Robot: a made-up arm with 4 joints.
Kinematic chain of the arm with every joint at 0, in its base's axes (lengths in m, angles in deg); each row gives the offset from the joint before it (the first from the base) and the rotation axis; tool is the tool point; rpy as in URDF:
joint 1: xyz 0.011 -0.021 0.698 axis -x
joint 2: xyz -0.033 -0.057 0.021 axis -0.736 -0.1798 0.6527
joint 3: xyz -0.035 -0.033 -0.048 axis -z
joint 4: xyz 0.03 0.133 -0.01 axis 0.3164 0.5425 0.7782
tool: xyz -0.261 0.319 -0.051 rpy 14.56 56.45 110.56
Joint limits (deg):
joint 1: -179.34..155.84
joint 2: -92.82..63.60
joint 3: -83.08..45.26
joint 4: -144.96..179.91
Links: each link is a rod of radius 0.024 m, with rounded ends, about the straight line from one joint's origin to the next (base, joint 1, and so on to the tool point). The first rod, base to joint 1, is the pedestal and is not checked.
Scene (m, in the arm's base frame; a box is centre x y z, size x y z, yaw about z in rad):
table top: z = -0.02
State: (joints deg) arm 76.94 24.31 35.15 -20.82
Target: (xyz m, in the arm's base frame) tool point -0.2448 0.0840 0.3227
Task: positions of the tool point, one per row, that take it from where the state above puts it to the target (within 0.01 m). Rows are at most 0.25 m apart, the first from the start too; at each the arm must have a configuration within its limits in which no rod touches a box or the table.
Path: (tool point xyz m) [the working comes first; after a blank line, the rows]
Joints at the target: 51.30 9.31 9.37 -1.59
Straight joint move there: clear.

1: -0.1097 -0.0712 0.2647
2: -0.2448 0.0840 0.3227

